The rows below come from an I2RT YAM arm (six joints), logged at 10 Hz.
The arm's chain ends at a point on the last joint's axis. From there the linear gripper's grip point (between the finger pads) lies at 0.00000 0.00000 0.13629 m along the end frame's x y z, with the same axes.
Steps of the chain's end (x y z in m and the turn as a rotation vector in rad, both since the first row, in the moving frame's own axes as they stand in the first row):
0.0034, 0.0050, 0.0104, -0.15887, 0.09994, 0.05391
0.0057, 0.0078, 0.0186, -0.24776, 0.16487, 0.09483
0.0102, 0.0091, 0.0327, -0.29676, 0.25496, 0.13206
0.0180, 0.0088, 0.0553, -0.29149, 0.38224, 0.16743
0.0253, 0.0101, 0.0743, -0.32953, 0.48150, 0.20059
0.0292, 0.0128, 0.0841, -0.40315, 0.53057, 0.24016
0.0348, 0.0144, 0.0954, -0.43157, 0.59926, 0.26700
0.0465, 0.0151, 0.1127, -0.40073, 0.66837, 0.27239
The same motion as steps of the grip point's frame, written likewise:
0.0164, 0.0269, 0.0080, -0.15887, 0.09994, 0.05391
0.0262, 0.0421, 0.0126, -0.24776, 0.16487, 0.09483
0.0413, 0.0507, 0.0224, -0.29676, 0.25496, 0.13206
0.0646, 0.0511, 0.0399, -0.29149, 0.38224, 0.16743
0.0825, 0.0586, 0.0518, -0.32953, 0.48150, 0.20059
0.0893, 0.0716, 0.0551, -0.40315, 0.53057, 0.24016
0.1009, 0.0777, 0.0601, -0.43157, 0.59926, 0.26700
0.1206, 0.0754, 0.0736, -0.40073, 0.66837, 0.27239

